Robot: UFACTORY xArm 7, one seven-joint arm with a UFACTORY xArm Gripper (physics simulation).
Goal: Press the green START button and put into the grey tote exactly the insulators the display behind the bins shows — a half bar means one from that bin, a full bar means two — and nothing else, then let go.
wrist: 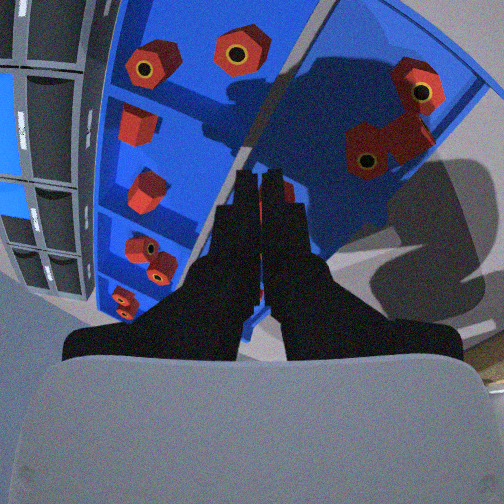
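Observation:
My gripper [260, 182] is shut, its black fingers pressed together, held above the blue bins. A sliver of red shows through the slit and beside the right fingertip; I cannot tell what it belongs to. The right blue bin [325, 150] holds three dark-red hexagonal insulators [395, 125] at its far right, in the gripper's shadow. The left blue bin row [165, 165] has several compartments with red insulators [150, 62], one or two each. The dark display panel [47, 150] is at the left edge, with blue lit areas [10, 125]. The button and tote are out of view.
A grey divider strip [280, 85] runs between the two bin groups. The arm's shadow [435, 235] falls on the grey table right of the bins. My grey wrist housing [250, 430] fills the bottom of the view.

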